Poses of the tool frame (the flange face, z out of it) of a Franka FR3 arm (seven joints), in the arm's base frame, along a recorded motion.
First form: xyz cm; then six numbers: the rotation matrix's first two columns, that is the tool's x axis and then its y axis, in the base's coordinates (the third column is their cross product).
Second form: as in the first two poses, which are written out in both.
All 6 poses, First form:
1: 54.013 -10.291 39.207 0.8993 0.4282 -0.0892 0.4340 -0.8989 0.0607
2: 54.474 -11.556 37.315 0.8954 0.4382 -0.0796 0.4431 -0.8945 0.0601
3: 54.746 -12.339 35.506 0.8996 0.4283 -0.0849 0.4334 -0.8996 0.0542
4: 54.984 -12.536 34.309 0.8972 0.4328 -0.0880 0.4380 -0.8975 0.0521
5: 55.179 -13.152 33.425 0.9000 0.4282 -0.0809 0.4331 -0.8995 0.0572
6: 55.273 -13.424 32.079 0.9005 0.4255 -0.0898 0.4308 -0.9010 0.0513
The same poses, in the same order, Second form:
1: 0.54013 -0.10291 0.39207 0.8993 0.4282 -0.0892 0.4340 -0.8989 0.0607
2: 0.54474 -0.11556 0.37315 0.8954 0.4382 -0.0796 0.4431 -0.8945 0.0601
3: 0.54746 -0.12339 0.35506 0.8996 0.4283 -0.0849 0.4334 -0.8996 0.0542
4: 0.54984 -0.12536 0.34309 0.8972 0.4328 -0.0880 0.4380 -0.8975 0.0521
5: 0.55179 -0.13152 0.33425 0.9000 0.4282 -0.0809 0.4331 -0.8995 0.0572
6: 0.55273 -0.13424 0.32079 0.9005 0.4255 -0.0898 0.4308 -0.9010 0.0513
